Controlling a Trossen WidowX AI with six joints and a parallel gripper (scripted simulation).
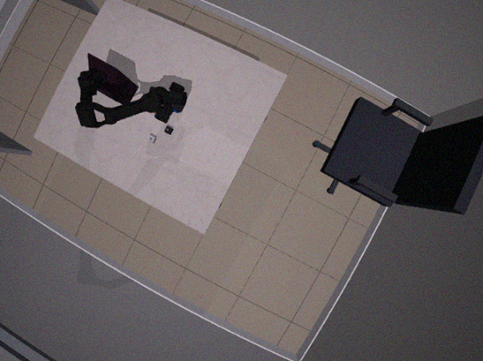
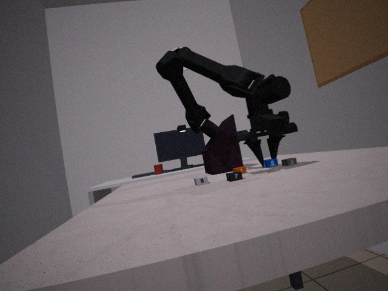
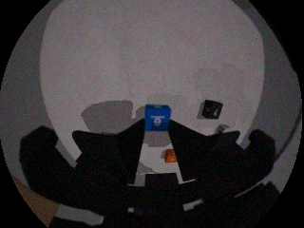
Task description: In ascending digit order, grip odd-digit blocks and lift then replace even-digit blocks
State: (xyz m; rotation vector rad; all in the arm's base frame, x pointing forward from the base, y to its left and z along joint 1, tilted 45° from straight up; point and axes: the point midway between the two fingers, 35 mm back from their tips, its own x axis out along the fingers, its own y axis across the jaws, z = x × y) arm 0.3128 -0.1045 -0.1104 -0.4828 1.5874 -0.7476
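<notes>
The blue block lies 1 cm ahead of my gripper tip. Round my gripper tip: light grey block: 18 cm to the right, 6 cm behind, 1 cm below; then black block: 11 cm to the right, 1 cm below, 1 cm ahead; then orange block: 11 cm behind, 4 cm to the right, 1 cm below.
</notes>
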